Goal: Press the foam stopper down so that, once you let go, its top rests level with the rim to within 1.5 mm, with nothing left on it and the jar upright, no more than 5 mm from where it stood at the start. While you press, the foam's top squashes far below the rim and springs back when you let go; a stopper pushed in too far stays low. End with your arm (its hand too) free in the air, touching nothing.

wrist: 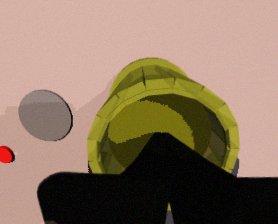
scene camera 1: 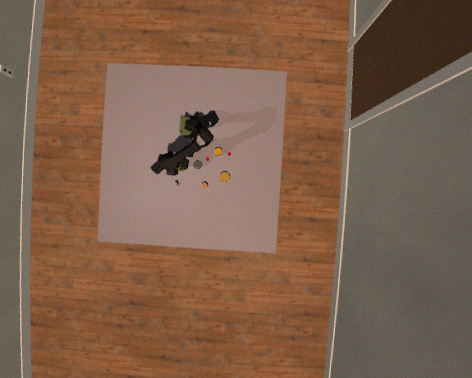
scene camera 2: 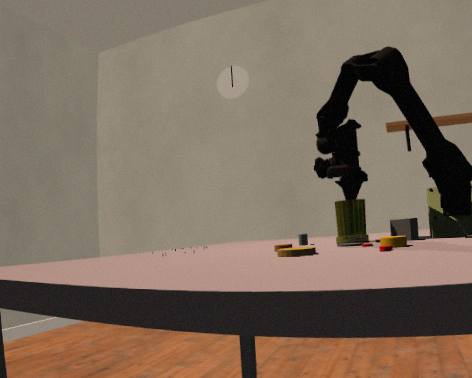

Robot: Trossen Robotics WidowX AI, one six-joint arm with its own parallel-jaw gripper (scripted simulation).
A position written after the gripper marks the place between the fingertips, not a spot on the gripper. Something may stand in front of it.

Observation:
In view: the gripper [scene camera 2: 350, 208] and a grey disc [wrist: 44, 114].
The gripper shows as well in the wrist view [wrist: 160, 139].

